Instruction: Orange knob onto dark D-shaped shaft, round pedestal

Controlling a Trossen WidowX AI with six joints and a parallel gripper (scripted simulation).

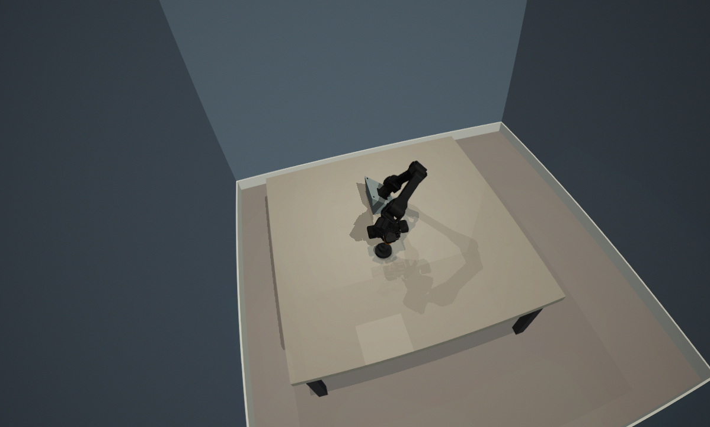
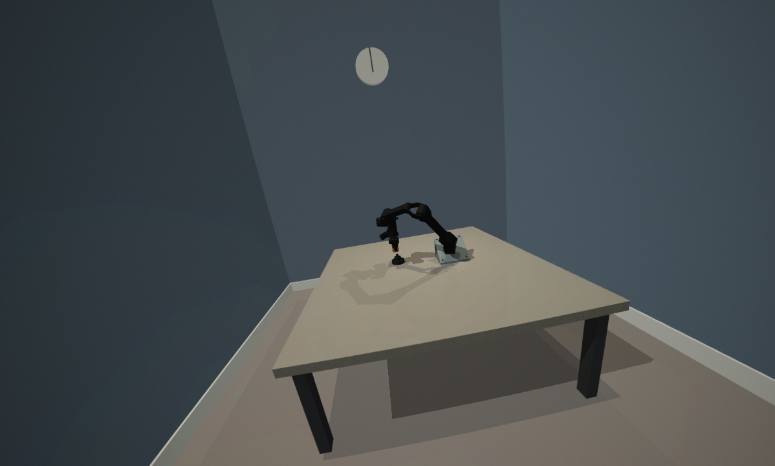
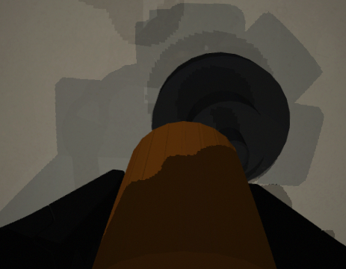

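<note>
Right now the dark round pedestal is 7 cm below my gripper tip and 2 cm to the right of it. The rest, counted from my gripper tip: orange knob (2 cm above).
</note>
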